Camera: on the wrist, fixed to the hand. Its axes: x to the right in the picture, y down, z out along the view.
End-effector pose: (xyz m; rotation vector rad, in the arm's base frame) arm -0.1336 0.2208 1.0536 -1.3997 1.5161 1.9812
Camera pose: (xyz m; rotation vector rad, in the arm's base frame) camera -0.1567 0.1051 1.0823 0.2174 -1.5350 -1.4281
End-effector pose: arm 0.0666 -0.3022 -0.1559 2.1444 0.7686 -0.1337
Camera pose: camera 0.1178 -0.2625 -0.0532 1.9432 -0.7726 0.9876
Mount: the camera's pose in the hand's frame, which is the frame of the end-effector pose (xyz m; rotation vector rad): 0.0247 0.0804 -0.0876 -0.2816 0.2754 1.5110
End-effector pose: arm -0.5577 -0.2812 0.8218 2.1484 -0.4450 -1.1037
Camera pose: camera -0.4719 -0.3169 0.9000 1.0868 -1.3318 0.0201
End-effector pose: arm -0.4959 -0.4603 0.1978 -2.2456 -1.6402 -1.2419
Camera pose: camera -0.4749 -0.5198 0.3016 -2.2604 0.4737 -1.1136
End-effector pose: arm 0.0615 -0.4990 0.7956 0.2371 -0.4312 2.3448
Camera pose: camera -0.0161 -0.5053 0.7024 0.5443 0.6601 -2.3173
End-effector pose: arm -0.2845 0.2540 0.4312 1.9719 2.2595 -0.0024
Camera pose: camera -0.2177 0.2979 0.5227 2.9663 0.2944 0.6882
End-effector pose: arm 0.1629 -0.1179 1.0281 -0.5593 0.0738 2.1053
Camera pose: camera 0.1182 -0.1674 0.9266 0.8180 -0.3340 -2.4018
